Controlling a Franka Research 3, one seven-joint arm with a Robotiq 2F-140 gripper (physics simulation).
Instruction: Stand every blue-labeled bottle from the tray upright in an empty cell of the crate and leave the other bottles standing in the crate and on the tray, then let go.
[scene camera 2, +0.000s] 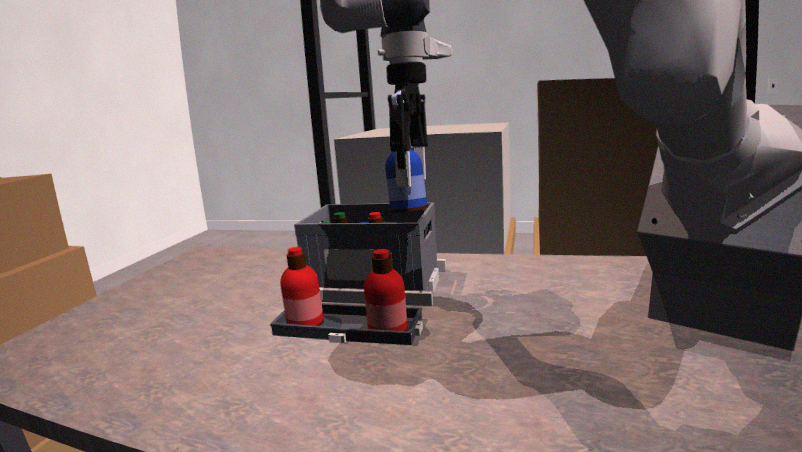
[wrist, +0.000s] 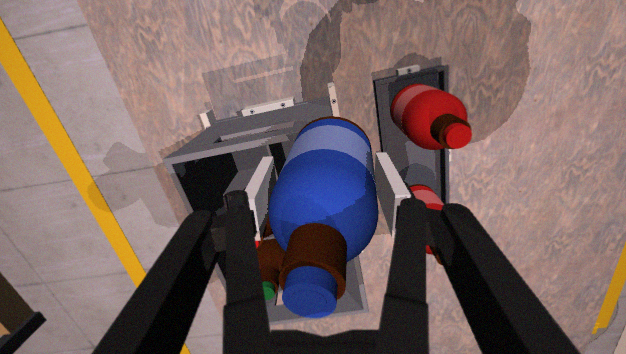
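My gripper (scene camera 2: 406, 176) (wrist: 324, 171) is shut on a blue-labeled bottle (scene camera 2: 407, 188) (wrist: 325, 195) with a blue cap. It holds the bottle about upright, its base near rim height over the right part of the grey crate (scene camera 2: 365, 263) (wrist: 362, 290) in the scene view. Inside the crate, a green-capped bottle (scene camera 2: 339, 215) (wrist: 268, 290) and a red-capped bottle (scene camera 2: 374, 216) show their tops. The held bottle hides part of the cells in the wrist view. Two red bottles (scene camera 2: 302, 294) (scene camera 2: 385, 297) stand on the tray (scene camera 2: 342, 335) in front of the crate.
Pale brackets (scene camera 2: 376, 296) (wrist: 267, 106) lie along the crate's base, and a small one (scene camera 2: 336, 337) sits at the tray's front. The crate and tray stand close together on the table (scene camera 2: 224, 359). A large grey box (scene camera 2: 466, 190) stands behind the crate.
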